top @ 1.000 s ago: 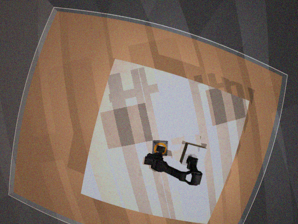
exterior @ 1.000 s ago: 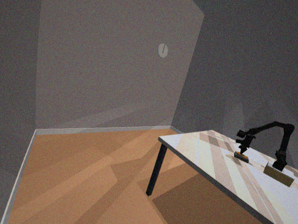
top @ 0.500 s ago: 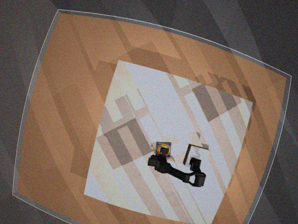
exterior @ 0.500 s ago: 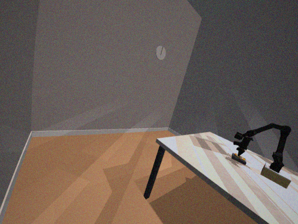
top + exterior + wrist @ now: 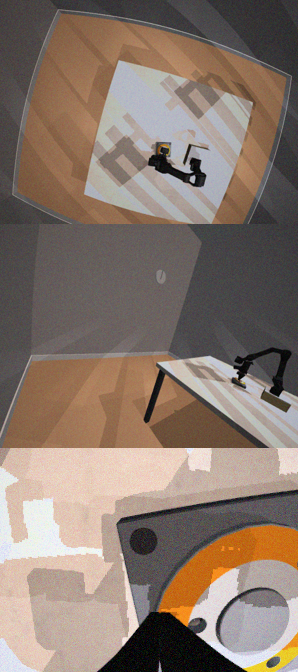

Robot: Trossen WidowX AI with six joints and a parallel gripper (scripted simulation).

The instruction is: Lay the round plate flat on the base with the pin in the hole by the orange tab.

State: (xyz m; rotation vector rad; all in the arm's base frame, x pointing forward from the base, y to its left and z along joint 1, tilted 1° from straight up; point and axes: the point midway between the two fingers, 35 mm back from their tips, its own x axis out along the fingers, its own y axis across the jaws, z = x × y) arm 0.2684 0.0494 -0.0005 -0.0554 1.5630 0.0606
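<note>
Right now my gripper tip is 5 cm to the left of the grey square base and 3 cm above it.
</note>
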